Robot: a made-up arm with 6 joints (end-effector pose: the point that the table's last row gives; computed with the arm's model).
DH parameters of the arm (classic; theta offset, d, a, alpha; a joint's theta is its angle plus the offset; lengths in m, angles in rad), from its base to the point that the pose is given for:
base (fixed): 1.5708 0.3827 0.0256 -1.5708
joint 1: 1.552 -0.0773 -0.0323 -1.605
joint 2: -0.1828 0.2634 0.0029 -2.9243
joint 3: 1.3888 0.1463 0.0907 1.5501
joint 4: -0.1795 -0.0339 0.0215 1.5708
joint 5: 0.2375 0 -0.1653 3.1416
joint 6: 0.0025 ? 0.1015 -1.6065
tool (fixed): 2.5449 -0.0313 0 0
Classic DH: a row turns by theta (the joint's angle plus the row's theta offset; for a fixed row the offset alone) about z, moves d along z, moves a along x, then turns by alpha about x.
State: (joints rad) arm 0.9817 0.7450 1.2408 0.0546 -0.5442 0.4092
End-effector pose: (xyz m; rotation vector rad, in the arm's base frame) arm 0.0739 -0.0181 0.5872 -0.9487 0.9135 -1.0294
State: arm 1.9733 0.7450 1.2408 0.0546 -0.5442 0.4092
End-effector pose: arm 0.0739 0.1728 0.5313 -1.7524 0.3540 -1.5117
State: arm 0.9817 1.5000 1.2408 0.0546 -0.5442 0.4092
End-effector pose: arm 0.0433 -0.0352 0.5766 -0.8617 0.2404 -0.6427
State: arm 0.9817 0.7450 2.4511 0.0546 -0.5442 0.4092
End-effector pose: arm 0.1293 -0.0267 0.5908 -0.7893 2.1839 -1.2755
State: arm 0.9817 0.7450 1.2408 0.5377 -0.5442 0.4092
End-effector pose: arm 0.0372 -0.0103 0.6060 -0.8235 0.7269 -1.5203
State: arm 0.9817 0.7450 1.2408 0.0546 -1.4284 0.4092
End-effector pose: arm 0.0292 -0.0352 0.5665 -0.9984 1.8271 -1.2267
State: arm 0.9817 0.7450 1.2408 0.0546 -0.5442 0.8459
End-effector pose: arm 0.1152 -0.0056 0.6031 -0.9893 1.3579 -1.1406
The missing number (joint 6, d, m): -0.0795
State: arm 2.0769 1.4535 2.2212 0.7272 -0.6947 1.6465
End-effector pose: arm 0.1301 0.2208 0.5900 0.2895 -1.1575 2.8032
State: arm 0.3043 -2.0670 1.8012 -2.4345 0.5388 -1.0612
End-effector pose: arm 0.1320 -0.0199 0.2061 -0.6137 -0.2211 3.0464
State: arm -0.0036 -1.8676 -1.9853 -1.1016 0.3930 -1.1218
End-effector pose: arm 0.0715 0.0430 0.4057 1.3879 -0.9641 0.7862
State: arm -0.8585 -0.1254 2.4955 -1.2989 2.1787 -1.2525
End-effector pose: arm 0.2194 -0.0066 0.1025 0.5614 -0.0206 -2.5094
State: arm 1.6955 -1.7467 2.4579 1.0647 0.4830 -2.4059
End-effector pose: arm -0.0434 0.0132 0.7482 -1.5609 1.0581 -0.7545
